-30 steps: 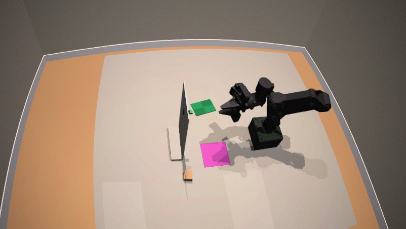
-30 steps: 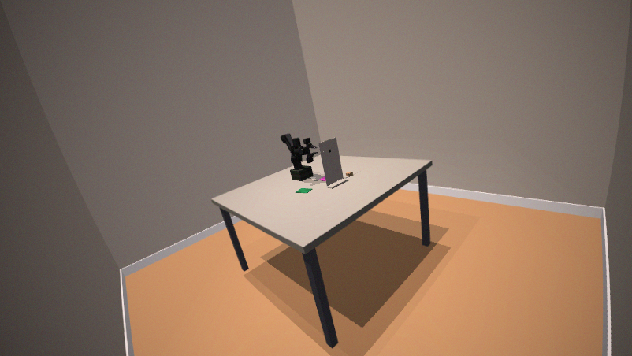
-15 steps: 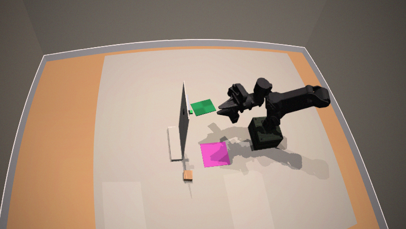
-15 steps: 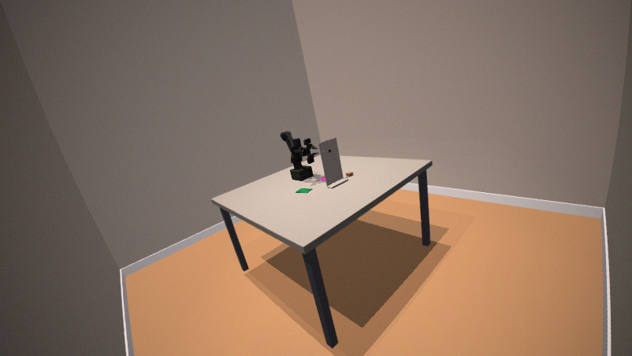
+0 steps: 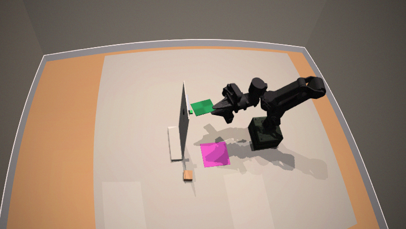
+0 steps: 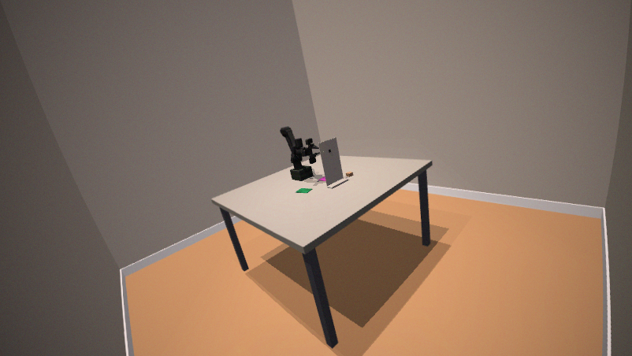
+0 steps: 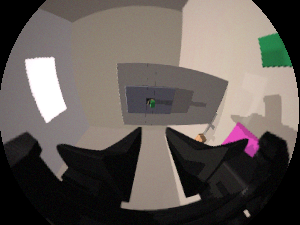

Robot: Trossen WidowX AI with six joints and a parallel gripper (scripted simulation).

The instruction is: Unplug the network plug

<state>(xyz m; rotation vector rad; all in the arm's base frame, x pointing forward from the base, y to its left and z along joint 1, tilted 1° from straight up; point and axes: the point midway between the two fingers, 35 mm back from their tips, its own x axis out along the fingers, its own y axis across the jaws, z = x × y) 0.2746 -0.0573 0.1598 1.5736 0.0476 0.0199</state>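
Right now my gripper tip is 9 cm short of the network plug and 2 cm to the left of it. From my gripper tip the other things lie so: magenta square (3 cm behind, 8 cm to the left, 25 cm below); then grey panel (11 cm ahead, 2 cm to the right, 10 cm below).
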